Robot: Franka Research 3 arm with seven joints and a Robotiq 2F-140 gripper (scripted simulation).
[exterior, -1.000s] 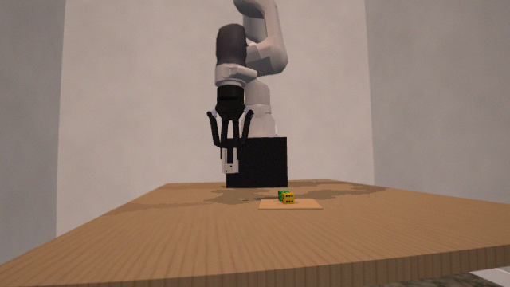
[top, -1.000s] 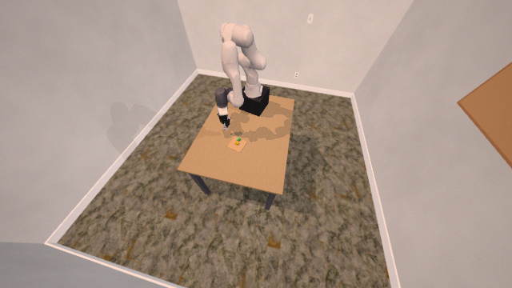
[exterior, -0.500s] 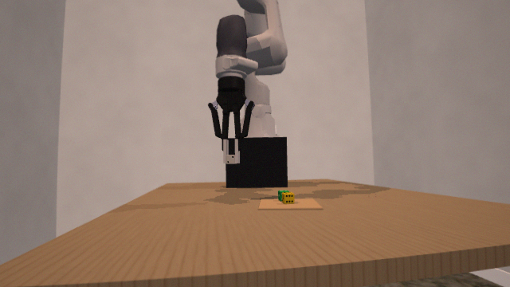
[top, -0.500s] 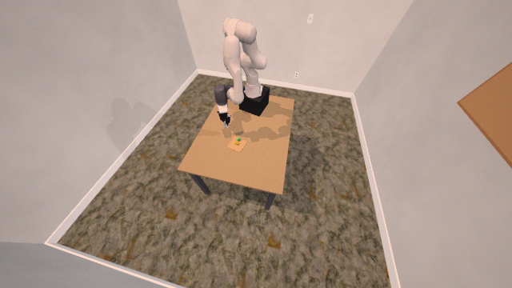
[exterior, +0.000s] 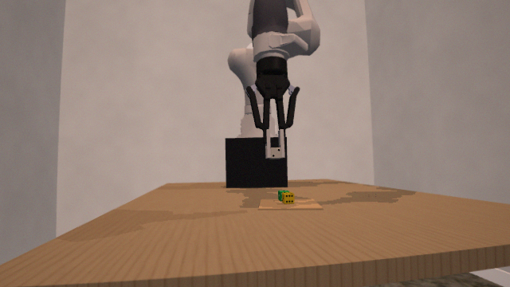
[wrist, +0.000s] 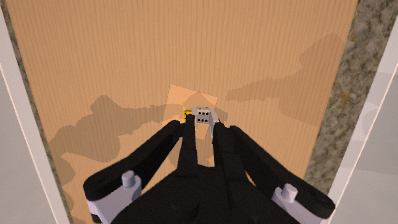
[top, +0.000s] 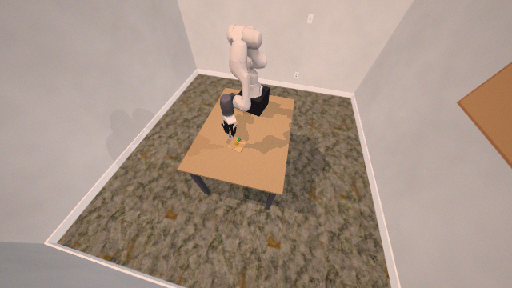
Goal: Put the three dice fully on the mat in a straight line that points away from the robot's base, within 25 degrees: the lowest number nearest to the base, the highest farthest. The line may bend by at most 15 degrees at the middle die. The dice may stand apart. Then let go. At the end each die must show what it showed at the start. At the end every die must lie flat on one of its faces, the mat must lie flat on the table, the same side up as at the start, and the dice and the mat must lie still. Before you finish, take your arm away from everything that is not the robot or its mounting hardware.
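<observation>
Now: the yellow die 130 mm below my hand, 40 mm to the left of it and 30 mm behind it. From my hand the other things lie so: tan mat 140 mm below, 40 mm to the left, 30 mm behind; then white die 20 mm below; then green die 130 mm below, 80 mm behind, 30 mm to the left.
</observation>
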